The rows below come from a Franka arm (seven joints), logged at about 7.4 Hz.
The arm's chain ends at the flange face. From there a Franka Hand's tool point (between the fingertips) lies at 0.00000 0.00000 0.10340 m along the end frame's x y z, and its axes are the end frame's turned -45 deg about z.
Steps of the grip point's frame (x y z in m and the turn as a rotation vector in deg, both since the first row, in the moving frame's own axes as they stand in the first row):
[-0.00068, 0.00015, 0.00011, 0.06, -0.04, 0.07]
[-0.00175, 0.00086, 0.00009, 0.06, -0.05, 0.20]
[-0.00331, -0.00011, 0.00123, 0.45, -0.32, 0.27]
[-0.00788, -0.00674, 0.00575, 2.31, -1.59, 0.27]
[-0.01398, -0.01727, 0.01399, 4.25, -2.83, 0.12]
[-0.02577, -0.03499, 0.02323, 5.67, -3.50, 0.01]
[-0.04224, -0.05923, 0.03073, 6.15, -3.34, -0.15]
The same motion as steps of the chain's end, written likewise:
[-0.00025, 0.00061, 0.00011, 0.01, -0.07, 0.07]
[-0.00049, 0.00186, 0.00009, 0.01, -0.08, 0.20]
[-0.00144, 0.00243, 0.00123, 0.09, -0.54, 0.27]
[-0.00537, 0.00174, 0.00587, 0.51, -2.76, 0.27]
[-0.01308, -0.00051, 0.01440, 1.00, -5.01, 0.12]
[-0.03129, -0.00376, 0.02393, 1.53, -6.48, 0.01]
[-0.05967, -0.00845, 0.03150, 1.99, -6.71, -0.15]

